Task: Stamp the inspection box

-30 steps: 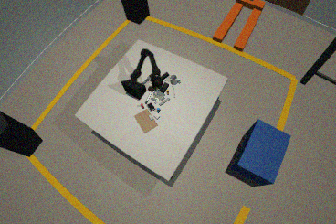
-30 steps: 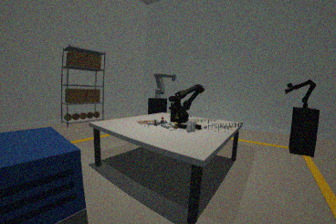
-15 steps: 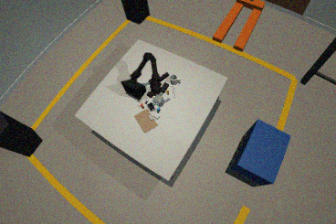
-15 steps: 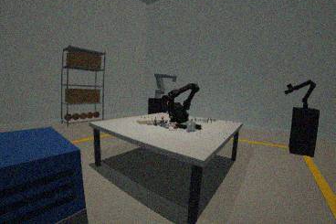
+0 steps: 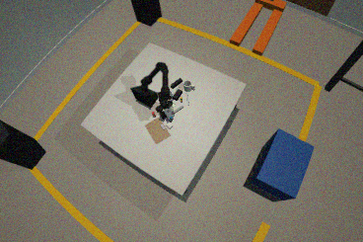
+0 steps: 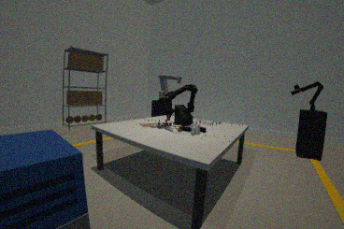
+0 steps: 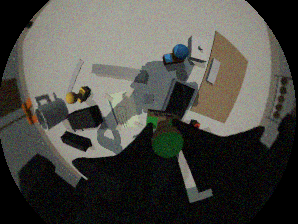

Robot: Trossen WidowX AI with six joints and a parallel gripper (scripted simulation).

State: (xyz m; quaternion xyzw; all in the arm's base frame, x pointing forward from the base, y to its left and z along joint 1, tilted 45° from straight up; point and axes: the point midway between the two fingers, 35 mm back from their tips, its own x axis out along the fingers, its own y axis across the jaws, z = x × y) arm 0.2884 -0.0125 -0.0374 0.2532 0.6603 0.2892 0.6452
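My gripper tip is now 100 mm above the dark ink pad and 50 mm to the left of it. Also, from my gripper tip: blue stamp 90 mm ahead, 80 mm below, 50 mm to the right; green stamp right at my gripper tip; light cylinder 90 mm below, 80 mm behind.
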